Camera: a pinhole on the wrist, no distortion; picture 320 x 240 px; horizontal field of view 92.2 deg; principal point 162.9 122.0 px. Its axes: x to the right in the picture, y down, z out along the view. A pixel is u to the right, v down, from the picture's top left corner.
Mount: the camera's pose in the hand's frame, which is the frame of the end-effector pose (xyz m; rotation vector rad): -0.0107 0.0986 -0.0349 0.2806 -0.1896 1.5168
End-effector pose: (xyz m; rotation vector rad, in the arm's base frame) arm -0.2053 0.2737 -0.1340 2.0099 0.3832 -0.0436
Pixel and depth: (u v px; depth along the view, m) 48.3 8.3 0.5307
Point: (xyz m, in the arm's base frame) 0.0789 0.2633 -0.7501
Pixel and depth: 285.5 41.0 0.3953
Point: 0.1512 -0.1508 -0.1343
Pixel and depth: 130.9 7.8 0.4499
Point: 0.1259 0.1101 -0.4760
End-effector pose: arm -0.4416 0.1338 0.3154 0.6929 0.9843 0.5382
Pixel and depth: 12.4 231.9 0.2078
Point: -0.3988 -0.1084 0.3339
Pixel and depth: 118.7 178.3 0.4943
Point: -0.1437 -0.2180 0.4329
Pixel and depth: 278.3 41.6 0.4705
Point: 0.0992 0.3751 0.5605
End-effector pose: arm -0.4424 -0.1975 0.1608 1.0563 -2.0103 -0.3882
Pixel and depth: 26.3 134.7 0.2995
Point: -0.4350 -0.3343 -0.1069
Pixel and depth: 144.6 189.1 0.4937
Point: -0.6608 -0.1365 -0.2704
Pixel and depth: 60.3 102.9 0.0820
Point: -0.4751 -0.1877 0.1576
